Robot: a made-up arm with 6 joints.
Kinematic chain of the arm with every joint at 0, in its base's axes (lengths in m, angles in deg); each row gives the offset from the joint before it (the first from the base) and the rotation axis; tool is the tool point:
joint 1: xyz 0 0 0.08 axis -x
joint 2: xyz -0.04 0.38 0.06 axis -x
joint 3: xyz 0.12 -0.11 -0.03 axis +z
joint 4: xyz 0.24 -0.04 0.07 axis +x
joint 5: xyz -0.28 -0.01 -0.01 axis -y
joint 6: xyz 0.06 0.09 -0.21 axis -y
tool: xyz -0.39 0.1 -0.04
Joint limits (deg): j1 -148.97..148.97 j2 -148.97..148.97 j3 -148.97..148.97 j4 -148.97..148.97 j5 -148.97..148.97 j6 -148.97..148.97
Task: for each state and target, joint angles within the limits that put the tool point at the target. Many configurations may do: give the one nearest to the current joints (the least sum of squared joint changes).
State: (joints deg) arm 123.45 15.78 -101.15 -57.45 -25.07 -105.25
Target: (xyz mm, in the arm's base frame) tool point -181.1 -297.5 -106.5
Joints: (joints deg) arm 111.44 -14.68 -124.62 -63.14 -59.65 -138.85
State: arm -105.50 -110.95 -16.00 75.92 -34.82 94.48
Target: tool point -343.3 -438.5 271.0
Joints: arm -98.97 -105.35 -0.71 67.88 -47.42 86.99
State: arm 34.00 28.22 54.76 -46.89 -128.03 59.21
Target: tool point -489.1 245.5 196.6
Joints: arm 36.70 19.83 56.80 -58.25 -121.65 59.85
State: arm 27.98 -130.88 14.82 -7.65 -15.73 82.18
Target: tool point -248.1 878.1 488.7
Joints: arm -8.88 -142.49 17.48 -24.88 -37.19 80.97
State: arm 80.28 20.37 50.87 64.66 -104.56 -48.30
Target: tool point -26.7 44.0 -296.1
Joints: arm 79.93 39.09 55.39 16.51 -127.91 -94.74
